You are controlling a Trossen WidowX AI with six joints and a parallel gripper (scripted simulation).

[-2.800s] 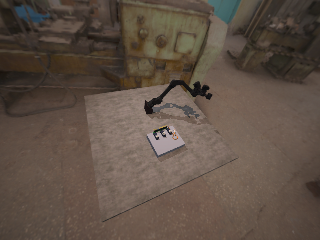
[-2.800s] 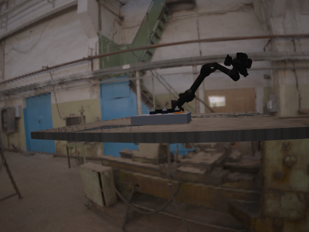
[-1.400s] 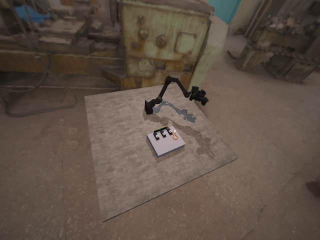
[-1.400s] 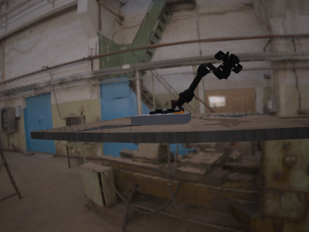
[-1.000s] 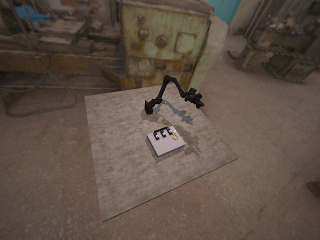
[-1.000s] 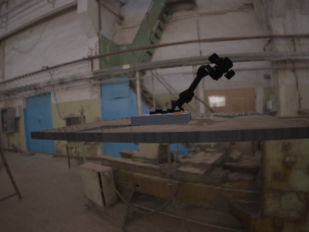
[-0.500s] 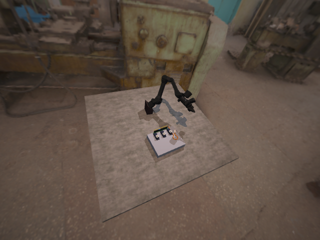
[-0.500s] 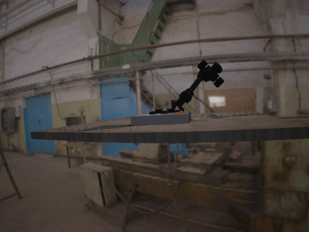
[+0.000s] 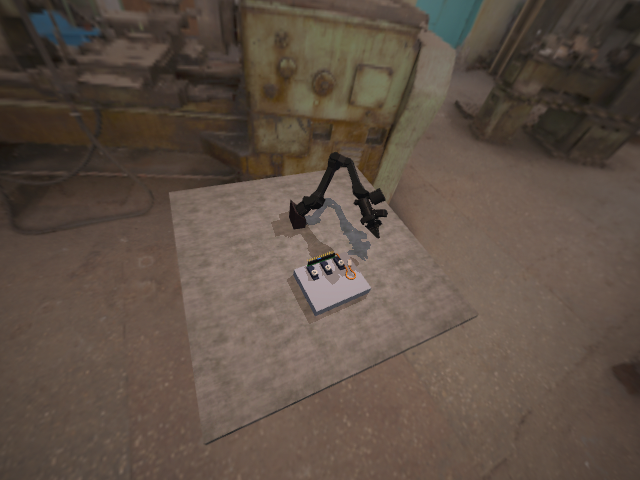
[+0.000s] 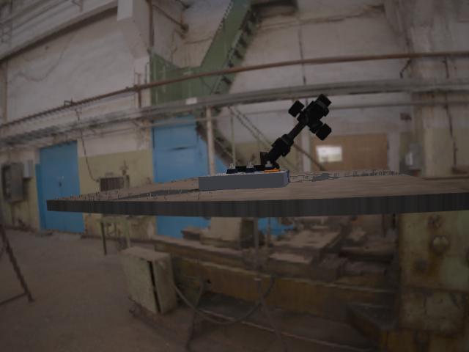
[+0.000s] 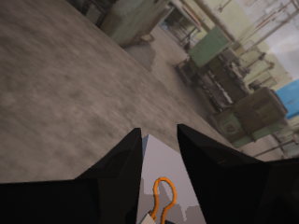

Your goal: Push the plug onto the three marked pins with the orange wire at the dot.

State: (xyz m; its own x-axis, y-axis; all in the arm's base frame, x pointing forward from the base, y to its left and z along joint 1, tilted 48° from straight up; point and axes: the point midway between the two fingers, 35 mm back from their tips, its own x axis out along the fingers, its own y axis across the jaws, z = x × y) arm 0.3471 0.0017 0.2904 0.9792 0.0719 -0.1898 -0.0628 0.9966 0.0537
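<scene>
The blue band lies 90 mm behind my gripper tip, 260 mm to the right of it and 140 mm below it. Round my gripper tip: grey holder: 70 mm ahead, 240 mm to the right, 190 mm below; dark servo: 40 mm behind, 240 mm to the right, 160 mm below.
</scene>
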